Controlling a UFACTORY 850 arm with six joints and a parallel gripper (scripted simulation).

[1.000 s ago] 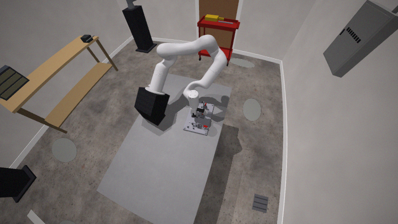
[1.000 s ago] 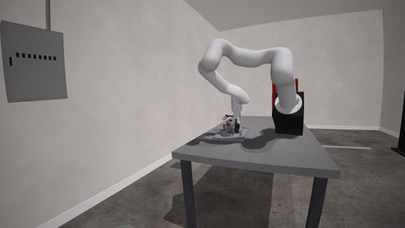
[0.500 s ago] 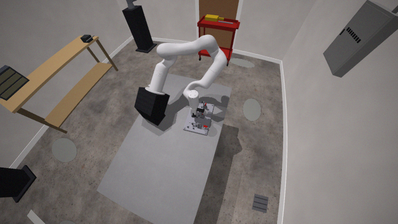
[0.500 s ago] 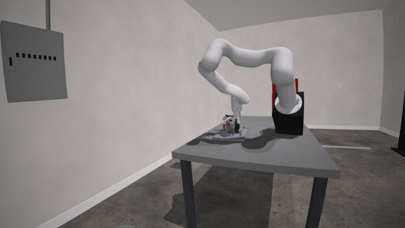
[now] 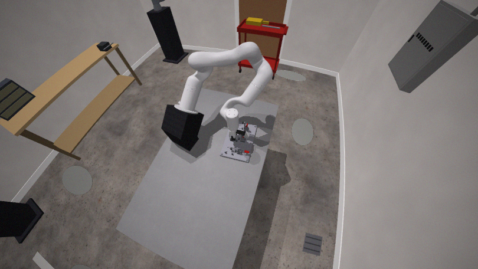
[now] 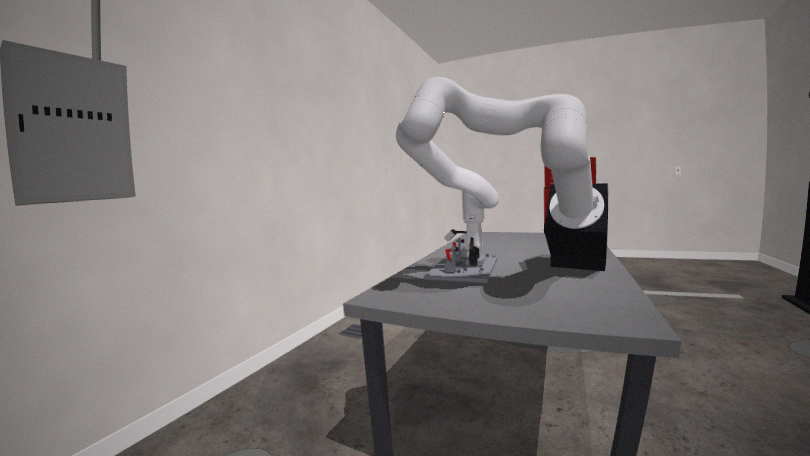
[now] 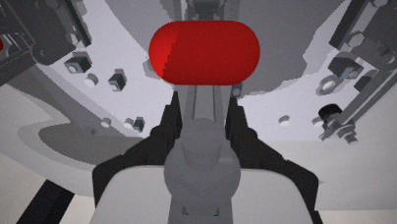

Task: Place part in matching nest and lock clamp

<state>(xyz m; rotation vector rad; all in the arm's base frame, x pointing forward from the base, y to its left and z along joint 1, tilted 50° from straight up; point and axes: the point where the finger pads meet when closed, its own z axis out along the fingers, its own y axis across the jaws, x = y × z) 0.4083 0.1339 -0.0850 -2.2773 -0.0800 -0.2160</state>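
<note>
The grey block part lies 10 mm below my hand. From my hand the other things lie so: grey fixture plate 40 mm ahead, 40 mm below.
</note>
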